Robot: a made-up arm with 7 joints.
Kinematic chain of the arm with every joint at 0, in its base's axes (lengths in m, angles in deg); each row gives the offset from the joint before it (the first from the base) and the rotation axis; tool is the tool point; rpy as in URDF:
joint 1: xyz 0 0 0.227 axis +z
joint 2: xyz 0 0 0 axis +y
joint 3: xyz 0 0 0.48 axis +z
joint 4: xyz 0.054 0 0 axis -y
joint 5: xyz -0.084 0 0.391 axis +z
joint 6: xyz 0 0 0 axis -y
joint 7: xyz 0.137 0 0 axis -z
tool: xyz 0 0 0 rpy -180 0 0
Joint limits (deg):
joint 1: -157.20..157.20
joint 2: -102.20..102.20
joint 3: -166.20..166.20
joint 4: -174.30..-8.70
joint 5: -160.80..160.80
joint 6: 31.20..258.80
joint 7: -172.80..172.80
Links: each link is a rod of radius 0.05 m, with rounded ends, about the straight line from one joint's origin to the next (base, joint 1, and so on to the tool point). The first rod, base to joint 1, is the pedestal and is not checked.
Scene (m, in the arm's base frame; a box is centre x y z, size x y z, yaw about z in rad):
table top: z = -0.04
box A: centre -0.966 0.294 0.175 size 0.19 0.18 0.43 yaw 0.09
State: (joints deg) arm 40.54 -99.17 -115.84 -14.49 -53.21 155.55 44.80
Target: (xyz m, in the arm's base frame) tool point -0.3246 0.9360 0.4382
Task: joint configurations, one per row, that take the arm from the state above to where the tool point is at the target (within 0.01 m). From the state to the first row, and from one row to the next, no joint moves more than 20 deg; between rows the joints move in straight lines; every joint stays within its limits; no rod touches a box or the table.
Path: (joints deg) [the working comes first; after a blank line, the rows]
Joints at the target: -73.60 -75.29 -120.17 -8.70 -50.62 80.75 44.80
Straight joint move there: touches box A.

1: 30.02 -81.37 -117.48 -26.07 -47.86 159.58 41.86
2: 19.50 -63.58 -119.13 -37.65 -42.52 163.60 38.91
3: 8.97 -45.78 -120.77 -49.23 -37.17 167.63 35.97
4: -1.55 -27.98 -122.42 -60.81 -31.83 171.66 33.02
5: -12.07 -10.18 -124.06 -72.39 -26.48 175.69 30.08
6: -22.59 7.61 -125.70 -83.97 -21.14 179.71 27.13
7: -32.79 -8.97 -124.60 -68.92 -27.03 159.92 30.67
8: -42.99 -25.55 -123.49 -53.86 -32.93 140.13 34.20
9: -53.20 -42.13 -122.38 -38.81 -38.83 120.34 37.73
10: -63.40 -58.71 -121.28 -23.75 -44.72 100.55 41.27
11: -73.60 -75.29 -120.17 -8.70 -50.62 80.75 44.80

